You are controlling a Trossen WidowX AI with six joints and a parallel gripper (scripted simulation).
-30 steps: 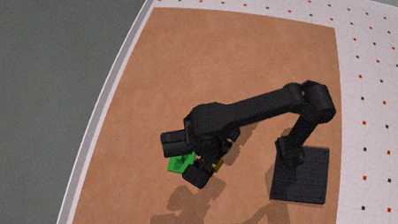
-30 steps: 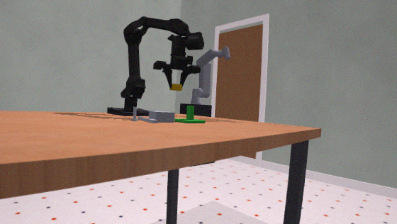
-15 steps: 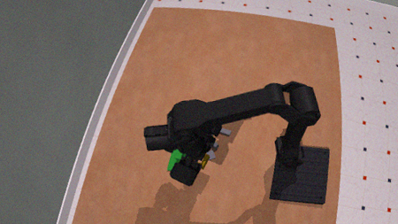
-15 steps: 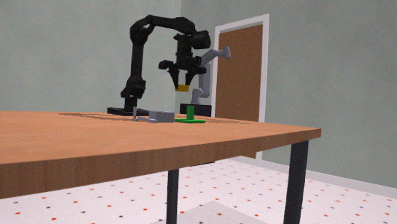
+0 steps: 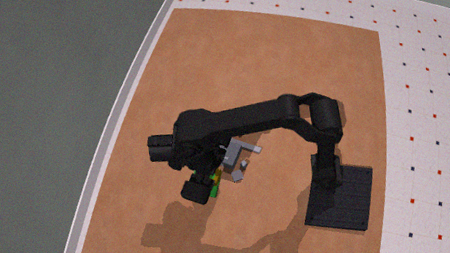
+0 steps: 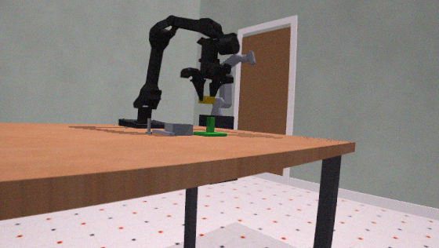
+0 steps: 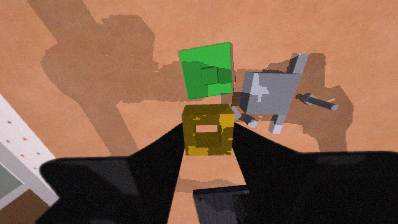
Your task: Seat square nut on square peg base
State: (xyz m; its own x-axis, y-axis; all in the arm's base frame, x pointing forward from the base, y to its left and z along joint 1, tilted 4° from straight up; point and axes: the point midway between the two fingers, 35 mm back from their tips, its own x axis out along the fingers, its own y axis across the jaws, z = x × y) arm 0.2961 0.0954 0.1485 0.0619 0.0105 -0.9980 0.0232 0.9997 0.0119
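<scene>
Right now the grey square plate is 40 mm behind my hand, 60 mm to the right of it and 140 mm below it. From my hand the other things lie so: grey pin: 20 mm behind, 200 mm to the right, 130 mm below; then grey block: 110 mm to the right, 130 mm below.
</scene>
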